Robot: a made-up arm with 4 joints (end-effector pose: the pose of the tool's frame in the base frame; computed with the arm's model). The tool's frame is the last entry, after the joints.
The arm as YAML. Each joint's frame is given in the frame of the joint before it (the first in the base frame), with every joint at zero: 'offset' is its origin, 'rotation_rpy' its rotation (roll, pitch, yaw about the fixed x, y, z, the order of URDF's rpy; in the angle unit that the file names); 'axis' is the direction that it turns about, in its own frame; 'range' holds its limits. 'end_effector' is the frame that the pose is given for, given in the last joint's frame.
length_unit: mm
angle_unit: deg
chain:
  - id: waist
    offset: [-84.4, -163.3, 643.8]
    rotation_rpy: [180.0, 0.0, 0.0]
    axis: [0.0, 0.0, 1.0]
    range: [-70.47, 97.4]
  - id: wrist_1
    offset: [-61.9, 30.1, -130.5]
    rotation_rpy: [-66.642, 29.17, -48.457]
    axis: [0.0, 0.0, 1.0]
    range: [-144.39, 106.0]
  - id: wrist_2
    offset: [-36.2, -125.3, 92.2]
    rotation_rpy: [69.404, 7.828, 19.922]
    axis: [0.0, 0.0, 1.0]
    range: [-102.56, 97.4]
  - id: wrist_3
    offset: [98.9, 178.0, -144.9]
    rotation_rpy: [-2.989, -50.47, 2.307]
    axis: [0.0, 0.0, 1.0]
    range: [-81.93, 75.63]
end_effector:
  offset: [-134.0, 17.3, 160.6]
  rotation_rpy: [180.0, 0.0, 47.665]
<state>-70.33 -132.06 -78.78 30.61</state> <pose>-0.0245 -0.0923 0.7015 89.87 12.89 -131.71</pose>
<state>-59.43 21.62 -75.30 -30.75</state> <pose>0.1033 -0.1412 0.8853 -16.07 -73.50 109.27</pose>
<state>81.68 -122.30 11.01 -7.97</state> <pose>-0.2095 -0.3953 0.9033 -31.88 109.23 -18.51</pose>
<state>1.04 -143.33 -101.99 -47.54</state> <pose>-0.1948 -0.1747 0.5628 8.42 -65.42 -114.62</pose>
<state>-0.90 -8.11 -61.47 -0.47</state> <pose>0.0424 -0.3254 0.8103 -34.25 -31.77 46.13</pose>
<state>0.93 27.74 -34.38 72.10</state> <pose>-0.0670 -0.2609 0.6440 22.47 -29.45 -64.52</pose>
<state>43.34 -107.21 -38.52 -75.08</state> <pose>0.0252 -0.3541 0.6017 -2.48 102.26 104.23</pose>
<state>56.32 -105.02 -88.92 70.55</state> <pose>-0.1467 -0.2402 0.7447 -49.78 18.23 20.38</pose>
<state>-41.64 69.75 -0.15 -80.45</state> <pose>0.2041 -0.1725 0.5666 47.11 -54.56 83.68</pose>
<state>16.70 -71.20 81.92 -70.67</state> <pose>-0.3335 -0.5391 0.8254 7.33 57.13 -8.34</pose>
